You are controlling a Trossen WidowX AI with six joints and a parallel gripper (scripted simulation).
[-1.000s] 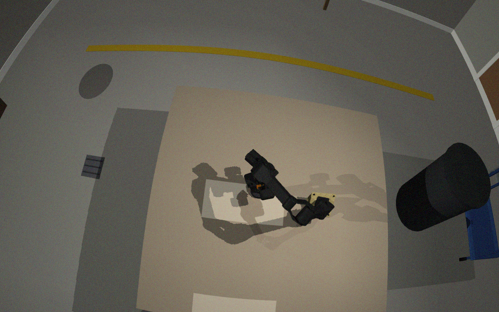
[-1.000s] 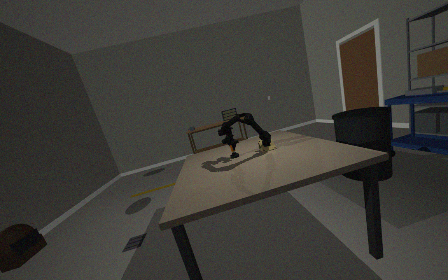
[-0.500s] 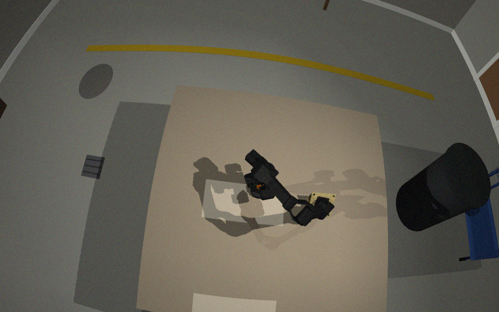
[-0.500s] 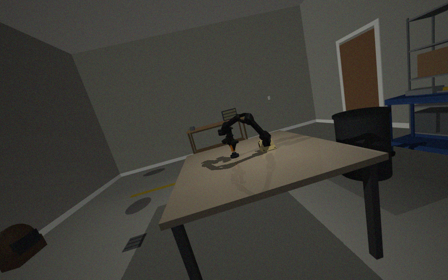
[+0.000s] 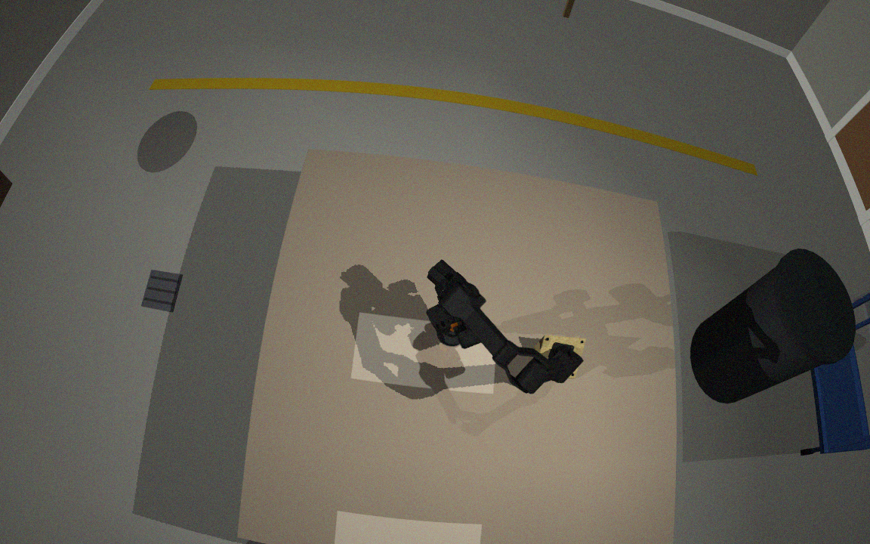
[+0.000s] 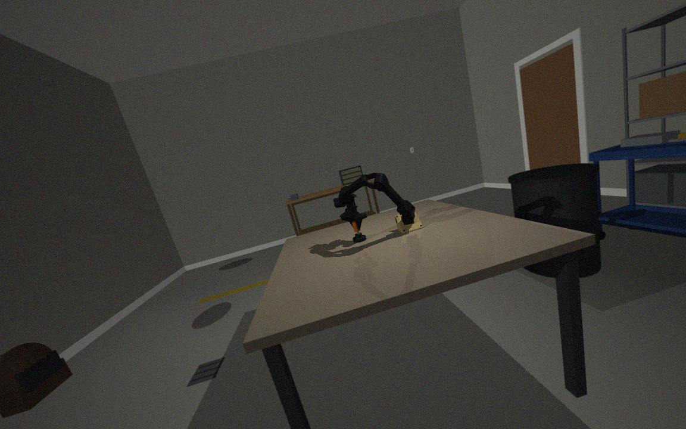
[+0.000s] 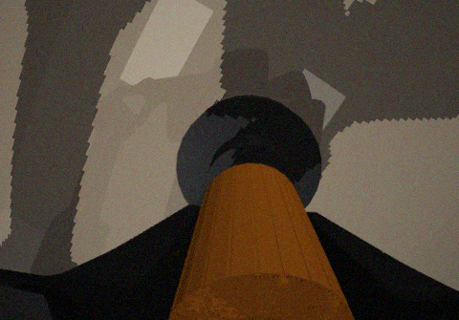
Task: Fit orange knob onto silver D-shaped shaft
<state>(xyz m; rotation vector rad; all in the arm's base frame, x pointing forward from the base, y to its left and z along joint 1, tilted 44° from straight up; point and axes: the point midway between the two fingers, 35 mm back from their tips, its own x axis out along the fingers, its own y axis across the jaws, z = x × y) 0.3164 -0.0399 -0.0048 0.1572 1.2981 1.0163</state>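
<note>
Right now my gripper tip is 4 cm above the round pedestal. Round my gripper tip: orange knob 3 cm above.
</note>
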